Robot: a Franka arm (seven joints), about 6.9 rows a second.
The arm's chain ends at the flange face. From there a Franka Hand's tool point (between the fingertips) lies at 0.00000 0.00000 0.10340 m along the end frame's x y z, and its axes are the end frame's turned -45 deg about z.
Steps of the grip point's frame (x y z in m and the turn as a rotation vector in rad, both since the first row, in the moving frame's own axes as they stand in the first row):
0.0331 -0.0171 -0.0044 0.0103 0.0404 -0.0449
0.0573 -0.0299 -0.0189 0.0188 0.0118 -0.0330
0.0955 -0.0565 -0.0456 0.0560 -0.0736 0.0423
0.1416 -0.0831 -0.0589 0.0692 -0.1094 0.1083
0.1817 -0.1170 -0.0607 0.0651 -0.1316 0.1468
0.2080 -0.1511 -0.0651 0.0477 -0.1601 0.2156
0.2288 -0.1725 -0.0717 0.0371 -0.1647 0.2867
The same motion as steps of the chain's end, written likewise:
0.0092 -0.0317 -0.0043 0.0359 0.0213 -0.0449
0.0199 -0.0594 -0.0189 0.0216 -0.0049 -0.0330
0.0371 -0.1086 -0.0452 -0.0124 -0.0916 0.0423
0.0545 -0.1611 -0.0580 -0.0284 -0.1263 0.1083
0.0604 -0.2150 -0.0596 -0.0470 -0.1391 0.1468
0.0561 -0.2604 -0.0637 -0.0795 -0.1469 0.2156
0.0556 -0.2908 -0.0702 -0.0902 -0.1427 0.2867

